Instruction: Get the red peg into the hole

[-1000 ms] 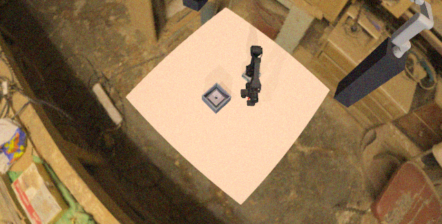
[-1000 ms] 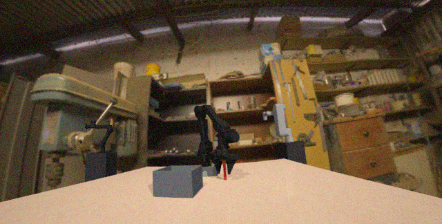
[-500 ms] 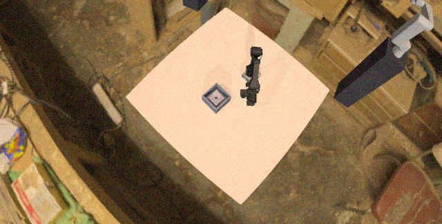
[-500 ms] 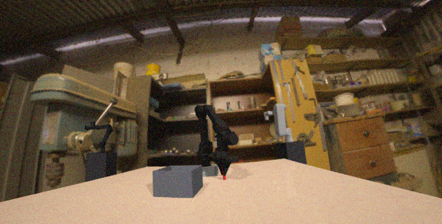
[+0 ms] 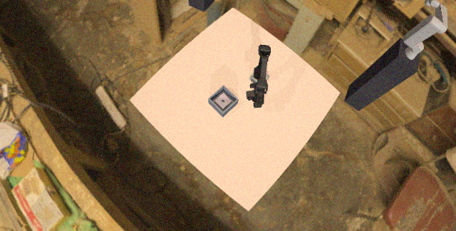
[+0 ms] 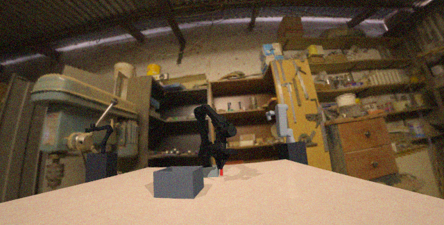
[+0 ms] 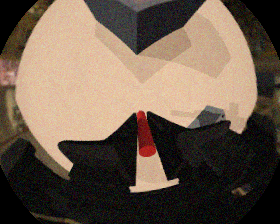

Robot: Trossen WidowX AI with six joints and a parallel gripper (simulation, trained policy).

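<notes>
My gripper tip is 12 cm short of the plate, 18 cm to the left of it and 2 cm above it. Also, from my gripper tip: blue box 12 cm ahead, 18 cm to the right, 4 cm below; red peg 1 cm behind, 1 cm to the left, 1 cm above.
</notes>
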